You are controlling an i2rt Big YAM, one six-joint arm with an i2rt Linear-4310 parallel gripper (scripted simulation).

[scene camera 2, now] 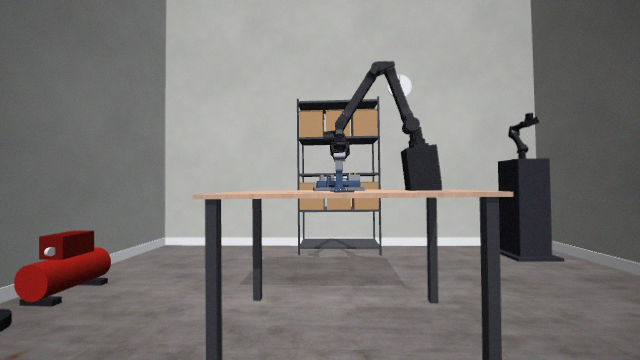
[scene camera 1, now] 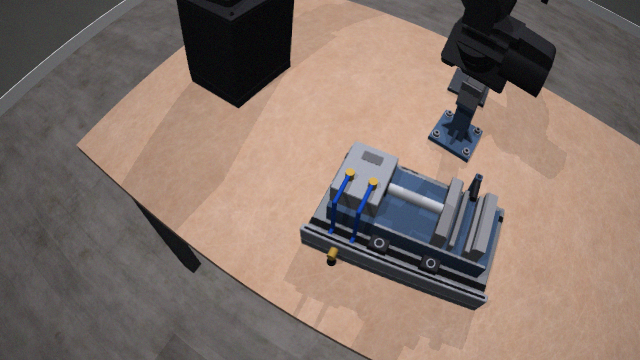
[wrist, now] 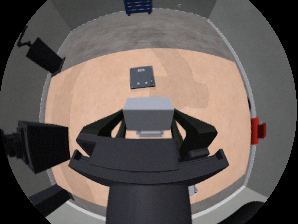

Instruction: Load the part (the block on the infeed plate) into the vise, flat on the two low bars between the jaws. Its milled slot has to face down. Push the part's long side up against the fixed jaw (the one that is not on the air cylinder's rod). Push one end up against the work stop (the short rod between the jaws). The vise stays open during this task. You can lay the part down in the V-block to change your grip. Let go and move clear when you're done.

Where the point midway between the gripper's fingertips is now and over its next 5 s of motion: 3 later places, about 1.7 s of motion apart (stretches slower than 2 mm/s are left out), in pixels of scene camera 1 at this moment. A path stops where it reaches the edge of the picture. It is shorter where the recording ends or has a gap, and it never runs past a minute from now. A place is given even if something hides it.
My gripper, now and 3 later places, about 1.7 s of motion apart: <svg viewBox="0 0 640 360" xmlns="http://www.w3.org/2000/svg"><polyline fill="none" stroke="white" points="479,67 475,69 476,69 481,52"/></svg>
